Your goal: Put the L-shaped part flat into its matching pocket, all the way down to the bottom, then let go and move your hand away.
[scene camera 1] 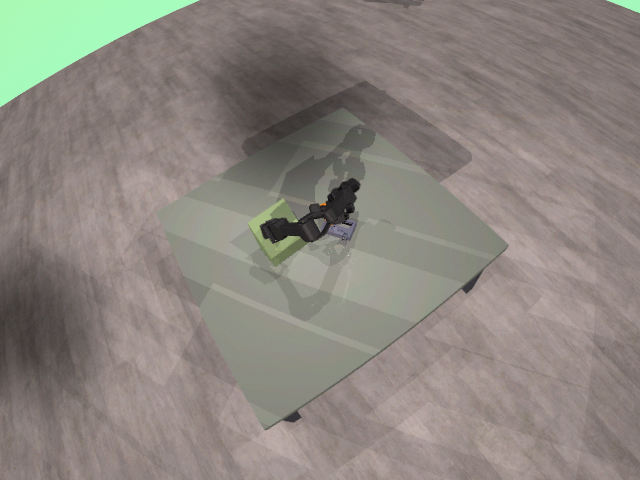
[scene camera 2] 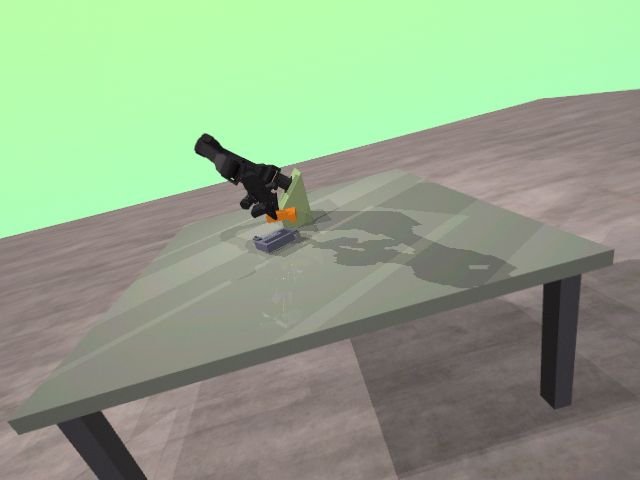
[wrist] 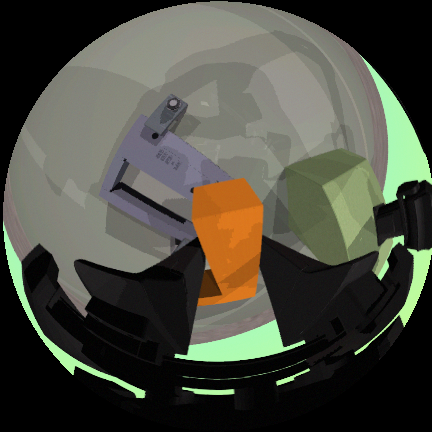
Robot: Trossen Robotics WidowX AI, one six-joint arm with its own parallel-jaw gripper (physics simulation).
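Pixels of known places: gripper, fingertip midpoint: [scene camera 2: 277, 216] [wrist: 231, 241]; arm's base at its link origin: [scene camera 1: 268, 229] [scene camera 2: 288, 184] [wrist: 381, 222].
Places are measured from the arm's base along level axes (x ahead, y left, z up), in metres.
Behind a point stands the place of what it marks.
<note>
The orange L-shaped part [scene camera 2: 287, 213] {x 0.273, y 0.000, z -0.051 m} [wrist: 231, 240] {x 0.262, y -0.063, z -0.039 m} is held between the fingers of my gripper [scene camera 2: 275, 216] {x 0.257, y -0.042, z -0.059 m} [wrist: 231, 241] {x 0.257, y -0.042, z -0.059 m}, which is shut on it. In scene camera 1, bits of orange show beside the arm. The part hangs above the table, over or near the far side of the grey-purple pocket block [scene camera 1: 349, 232] {x 0.313, y -0.124, z -0.119 m} [scene camera 2: 277, 241] {x 0.342, y -0.053, z -0.124 m} [wrist: 172, 162] {x 0.284, y -0.090, z -0.119 m}. A gap shows between part and block in scene camera 2. The block lies flat on the table. In the wrist view its pocket opening shows left of the part, and the part hides the block's right end.
A green wedge-shaped block [scene camera 1: 278, 254] {x -0.010, y -0.076, z -0.088 m} [scene camera 2: 301, 206] {x 0.122, y 0.042, z -0.078 m} [wrist: 325, 205] {x 0.134, y -0.028, z -0.072 m} stands close beside the pocket block, with the arm's base on it. Small grey clamps [wrist: 166, 114] {x 0.279, y -0.135, z -0.114 m} sit at the pocket block's edges. The table [scene camera 1: 330, 320] {x 0.047, y -0.427, z -0.156 m} [scene camera 2: 206, 320] {x 0.710, y -0.212, z -0.155 m} carries the arm's shadows.
</note>
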